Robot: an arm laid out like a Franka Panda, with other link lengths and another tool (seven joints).
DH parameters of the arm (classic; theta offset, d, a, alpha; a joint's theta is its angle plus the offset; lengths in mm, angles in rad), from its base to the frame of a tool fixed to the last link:
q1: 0 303.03 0 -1.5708
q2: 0 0 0 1.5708
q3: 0 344.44 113.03 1.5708
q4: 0 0 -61.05 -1.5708
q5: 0 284.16 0 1.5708
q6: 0 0 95.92 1.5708
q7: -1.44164 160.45 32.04 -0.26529
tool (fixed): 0 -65.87 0 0
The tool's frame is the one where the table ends.
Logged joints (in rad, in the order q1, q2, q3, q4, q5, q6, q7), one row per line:
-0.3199, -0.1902, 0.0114, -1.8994, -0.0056, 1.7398, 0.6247
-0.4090, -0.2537, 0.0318, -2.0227, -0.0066, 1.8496, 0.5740
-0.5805, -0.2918, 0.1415, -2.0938, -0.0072, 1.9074, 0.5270
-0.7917, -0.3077, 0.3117, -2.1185, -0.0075, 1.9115, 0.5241
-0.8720, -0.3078, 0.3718, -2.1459, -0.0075, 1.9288, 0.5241
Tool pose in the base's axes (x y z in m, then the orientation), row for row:
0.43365, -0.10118, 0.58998, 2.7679, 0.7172, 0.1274
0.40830, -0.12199, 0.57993, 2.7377, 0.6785, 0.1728
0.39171, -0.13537, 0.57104, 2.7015, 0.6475, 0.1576
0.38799, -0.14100, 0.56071, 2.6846, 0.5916, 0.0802
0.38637, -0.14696, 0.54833, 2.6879, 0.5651, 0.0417
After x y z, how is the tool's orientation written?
As a rotation vector, in radians.
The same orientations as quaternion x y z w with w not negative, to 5 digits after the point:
0.95765, 0.24814, 0.04408, 0.13927
0.95677, 0.23712, 0.06039, 0.15723
0.95529, 0.22896, 0.05573, 0.17859
0.95752, 0.21101, 0.02861, 0.19446
0.95951, 0.20173, 0.01489, 0.19603

